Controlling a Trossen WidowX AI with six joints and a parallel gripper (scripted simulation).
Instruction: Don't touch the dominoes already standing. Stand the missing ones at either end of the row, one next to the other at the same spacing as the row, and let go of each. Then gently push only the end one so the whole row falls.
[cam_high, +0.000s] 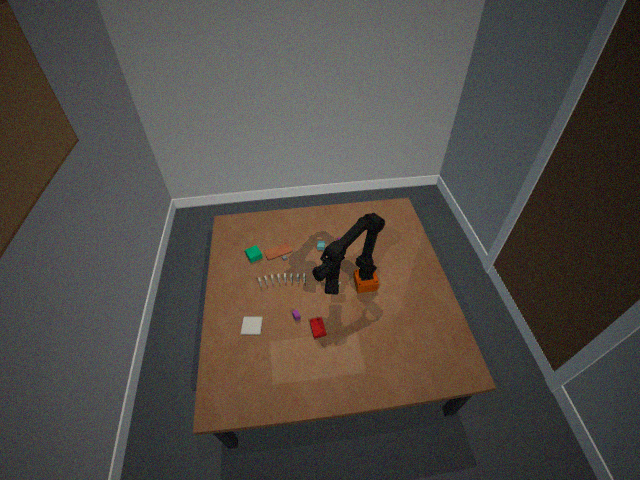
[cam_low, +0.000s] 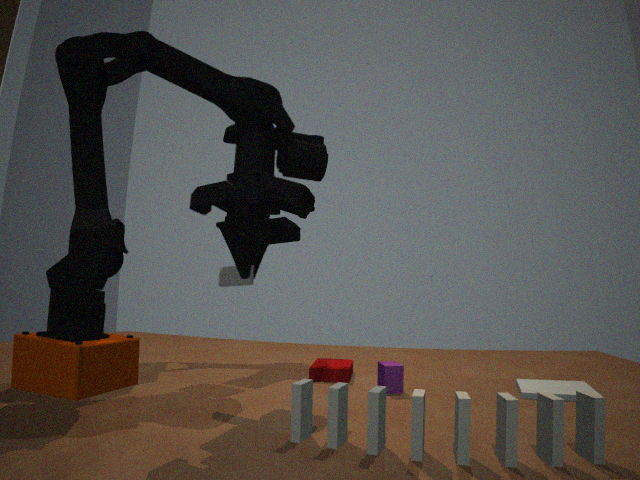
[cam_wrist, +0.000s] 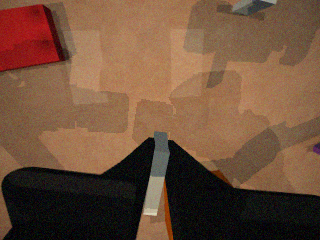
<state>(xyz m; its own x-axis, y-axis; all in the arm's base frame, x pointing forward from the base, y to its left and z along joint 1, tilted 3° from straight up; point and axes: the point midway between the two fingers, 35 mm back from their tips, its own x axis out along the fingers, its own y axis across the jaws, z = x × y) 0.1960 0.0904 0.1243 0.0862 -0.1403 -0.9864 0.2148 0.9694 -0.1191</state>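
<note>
My gripper tip is now 15 cm to the right of the red block, 14 cm above it and 9 cm short of it. Round my gripper tip: small grey piece: 32 cm to the right, 21 cm ahead, 14 cm below; then teal cube: 37 cm to the right, 13 cm below, 1 cm behind; then purple cube: 18 cm ahead, 13 cm below, 7 cm to the left.
</note>
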